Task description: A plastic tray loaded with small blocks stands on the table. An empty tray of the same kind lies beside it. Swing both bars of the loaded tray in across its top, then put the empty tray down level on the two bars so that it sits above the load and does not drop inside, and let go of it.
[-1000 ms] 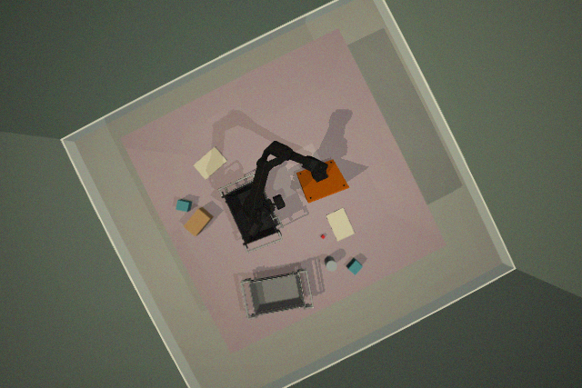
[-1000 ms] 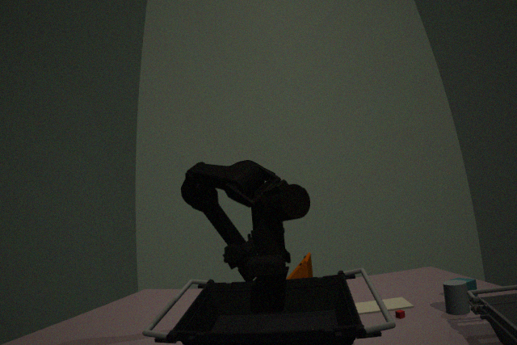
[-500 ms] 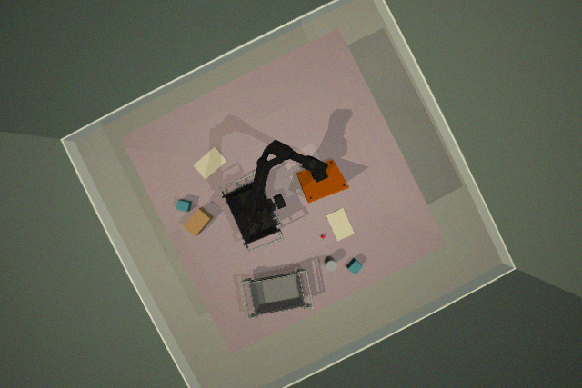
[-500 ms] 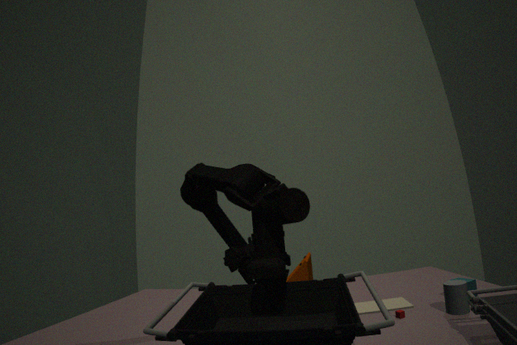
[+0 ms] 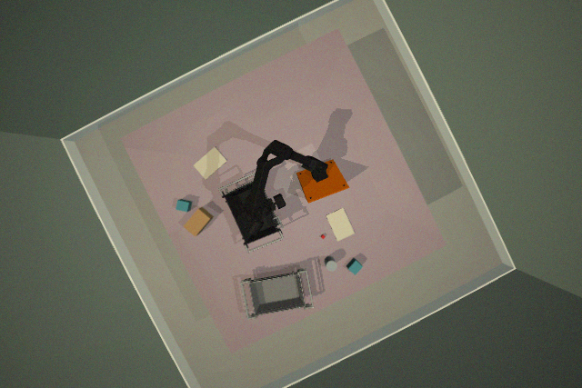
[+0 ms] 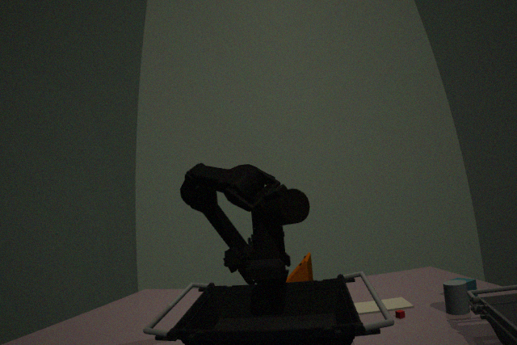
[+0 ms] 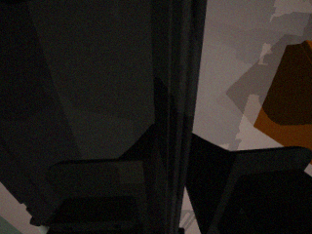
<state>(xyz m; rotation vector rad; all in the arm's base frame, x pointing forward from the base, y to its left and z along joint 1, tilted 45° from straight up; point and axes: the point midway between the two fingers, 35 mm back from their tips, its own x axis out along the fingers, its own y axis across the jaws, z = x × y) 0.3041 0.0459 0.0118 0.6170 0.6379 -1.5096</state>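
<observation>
Now: the black tray 8 cm ahead of my gripper tip and 2 cm above it. From my gripper tip the other things lie so: small red cube: 19 cm behind, 28 cm to the left, 9 cm below; then grey cylinder: 17 cm behind, 42 cm to the left, 7 cm below; then tan block: 36 cm ahead, 6 cm to the right, 7 cm below.
</observation>
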